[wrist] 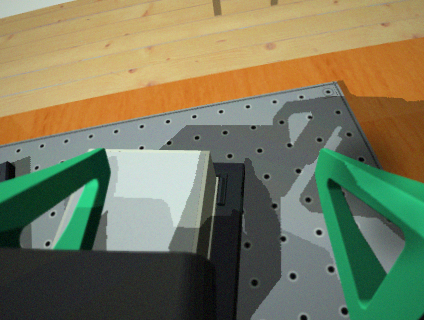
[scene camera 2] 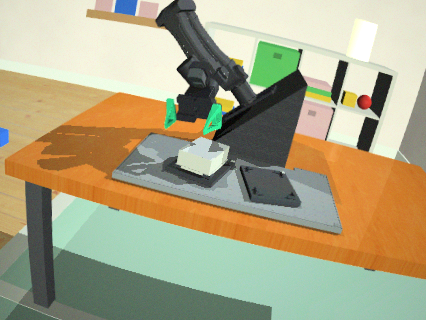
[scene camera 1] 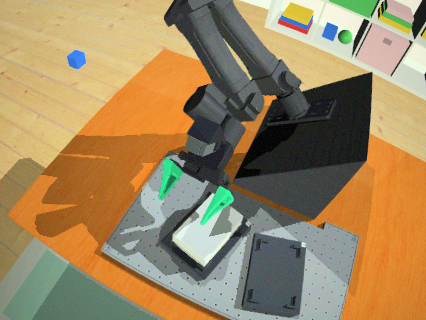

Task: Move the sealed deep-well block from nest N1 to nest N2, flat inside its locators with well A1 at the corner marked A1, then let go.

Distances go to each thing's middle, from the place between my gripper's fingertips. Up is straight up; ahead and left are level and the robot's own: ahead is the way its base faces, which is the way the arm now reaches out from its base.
Right now my hand is 60 mm to the right of the deep-well block (scene camera 1: 201,242), 60 mm above it and 20 mm past it. Also, from my hand: dark nest (scene camera 1: 275,274) 230 mm to the left, 80 mm below, 30 mm behind.
